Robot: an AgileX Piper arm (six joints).
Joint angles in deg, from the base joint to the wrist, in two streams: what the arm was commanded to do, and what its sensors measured. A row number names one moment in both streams.
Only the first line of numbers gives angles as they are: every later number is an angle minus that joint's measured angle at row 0.
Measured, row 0:
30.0 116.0 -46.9 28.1 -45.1 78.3
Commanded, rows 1 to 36:
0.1 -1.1 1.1 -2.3 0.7 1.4
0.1 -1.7 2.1 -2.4 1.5 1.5
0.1 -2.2 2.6 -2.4 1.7 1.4
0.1 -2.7 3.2 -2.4 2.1 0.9
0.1 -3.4 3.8 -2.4 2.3 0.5
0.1 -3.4 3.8 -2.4 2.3 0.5
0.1 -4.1 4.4 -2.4 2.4 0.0
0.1 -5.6 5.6 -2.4 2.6 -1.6
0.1 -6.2 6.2 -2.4 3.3 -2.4
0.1 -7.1 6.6 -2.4 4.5 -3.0
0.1 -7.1 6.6 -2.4 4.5 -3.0
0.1 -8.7 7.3 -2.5 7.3 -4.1
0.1 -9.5 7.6 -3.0 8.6 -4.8
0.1 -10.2 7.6 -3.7 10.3 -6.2
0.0 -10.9 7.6 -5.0 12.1 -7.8
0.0 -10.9 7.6 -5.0 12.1 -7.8
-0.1 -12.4 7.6 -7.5 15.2 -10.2
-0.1 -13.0 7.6 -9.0 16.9 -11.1
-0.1 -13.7 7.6 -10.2 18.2 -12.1
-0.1 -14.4 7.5 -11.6 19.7 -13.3
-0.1 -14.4 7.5 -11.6 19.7 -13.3
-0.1 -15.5 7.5 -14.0 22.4 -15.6
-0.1 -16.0 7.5 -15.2 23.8 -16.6
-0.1 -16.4 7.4 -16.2 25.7 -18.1
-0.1 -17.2 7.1 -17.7 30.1 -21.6
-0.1 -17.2 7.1 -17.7 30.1 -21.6
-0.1 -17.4 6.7 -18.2 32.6 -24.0
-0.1 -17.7 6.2 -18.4 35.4 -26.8
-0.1 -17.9 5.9 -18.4 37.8 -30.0
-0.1 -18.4 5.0 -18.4 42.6 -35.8
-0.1 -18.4 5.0 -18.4 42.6 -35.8
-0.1 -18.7 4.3 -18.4 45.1 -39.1
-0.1 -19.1 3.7 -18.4 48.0 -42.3
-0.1 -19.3 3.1 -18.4 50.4 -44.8
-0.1 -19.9 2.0 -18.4 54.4 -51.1
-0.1 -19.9 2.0 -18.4 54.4 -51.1
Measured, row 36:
-0.1 -18.7 3.6 -17.7 47.9 -41.9
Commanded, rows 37 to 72:
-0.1 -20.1 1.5 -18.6 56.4 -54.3
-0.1 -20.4 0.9 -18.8 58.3 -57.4
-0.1 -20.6 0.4 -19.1 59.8 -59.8
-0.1 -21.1 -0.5 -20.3 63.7 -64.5
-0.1 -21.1 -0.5 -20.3 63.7 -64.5
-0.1 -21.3 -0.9 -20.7 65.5 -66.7
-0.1 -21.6 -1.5 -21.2 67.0 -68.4
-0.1 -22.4 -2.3 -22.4 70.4 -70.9
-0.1 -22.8 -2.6 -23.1 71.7 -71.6
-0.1 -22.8 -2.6 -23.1 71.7 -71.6
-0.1 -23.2 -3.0 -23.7 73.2 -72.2
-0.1 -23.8 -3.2 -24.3 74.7 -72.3
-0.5 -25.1 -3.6 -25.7 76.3 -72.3
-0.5 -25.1 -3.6 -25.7 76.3 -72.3
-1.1 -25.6 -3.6 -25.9 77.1 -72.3
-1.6 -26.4 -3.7 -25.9 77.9 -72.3
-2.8 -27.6 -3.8 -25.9 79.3 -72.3
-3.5 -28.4 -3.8 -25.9 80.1 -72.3
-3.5 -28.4 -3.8 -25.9 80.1 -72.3
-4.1 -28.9 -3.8 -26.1 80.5 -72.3
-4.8 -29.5 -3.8 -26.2 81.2 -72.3
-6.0 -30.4 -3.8 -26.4 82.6 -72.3
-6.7 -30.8 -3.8 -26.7 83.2 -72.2
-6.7 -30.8 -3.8 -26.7 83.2 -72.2
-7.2 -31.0 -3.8 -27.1 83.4 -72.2
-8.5 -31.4 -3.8 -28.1 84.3 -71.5
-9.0 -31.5 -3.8 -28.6 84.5 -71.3
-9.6 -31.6 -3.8 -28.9 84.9 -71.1
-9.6 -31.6 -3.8 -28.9 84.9 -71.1
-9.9 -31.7 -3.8 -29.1 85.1 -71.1
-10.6 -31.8 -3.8 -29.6 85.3 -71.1
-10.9 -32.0 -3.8 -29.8 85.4 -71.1
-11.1 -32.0 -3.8 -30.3 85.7 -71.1
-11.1 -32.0 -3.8 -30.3 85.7 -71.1
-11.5 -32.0 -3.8 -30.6 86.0 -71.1
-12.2 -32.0 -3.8 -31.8 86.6 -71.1
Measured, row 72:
-11.1 -31.5 -3.6 -30.0 85.5 -71.2
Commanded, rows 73 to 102:
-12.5 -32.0 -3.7 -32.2 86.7 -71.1
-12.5 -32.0 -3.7 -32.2 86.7 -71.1
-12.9 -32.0 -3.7 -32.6 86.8 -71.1
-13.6 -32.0 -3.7 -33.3 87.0 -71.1
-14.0 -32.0 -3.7 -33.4 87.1 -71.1
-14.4 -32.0 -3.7 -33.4 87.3 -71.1
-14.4 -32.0 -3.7 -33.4 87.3 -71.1
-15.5 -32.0 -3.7 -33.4 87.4 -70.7
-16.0 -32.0 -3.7 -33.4 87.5 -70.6
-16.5 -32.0 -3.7 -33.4 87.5 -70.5
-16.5 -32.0 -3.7 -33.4 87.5 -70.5
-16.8 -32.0 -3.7 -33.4 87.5 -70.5
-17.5 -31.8 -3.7 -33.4 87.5 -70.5
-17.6 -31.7 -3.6 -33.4 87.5 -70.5
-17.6 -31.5 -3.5 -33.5 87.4 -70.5
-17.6 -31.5 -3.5 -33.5 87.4 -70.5
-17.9 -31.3 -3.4 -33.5 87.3 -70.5
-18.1 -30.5 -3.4 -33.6 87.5 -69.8
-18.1 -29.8 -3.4 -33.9 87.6 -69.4
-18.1 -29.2 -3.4 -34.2 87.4 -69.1
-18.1 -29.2 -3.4 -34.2 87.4 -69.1
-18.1 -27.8 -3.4 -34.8 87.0 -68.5
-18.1 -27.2 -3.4 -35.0 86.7 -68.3
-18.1 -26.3 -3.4 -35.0 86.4 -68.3
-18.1 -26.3 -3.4 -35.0 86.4 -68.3
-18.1 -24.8 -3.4 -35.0 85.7 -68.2
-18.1 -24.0 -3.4 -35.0 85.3 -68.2
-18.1 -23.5 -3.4 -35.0 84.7 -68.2
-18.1 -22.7 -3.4 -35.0 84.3 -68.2
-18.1 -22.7 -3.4 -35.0 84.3 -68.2
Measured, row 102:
-18.0 -24.4 -3.6 -34.3 85.8 -68.4
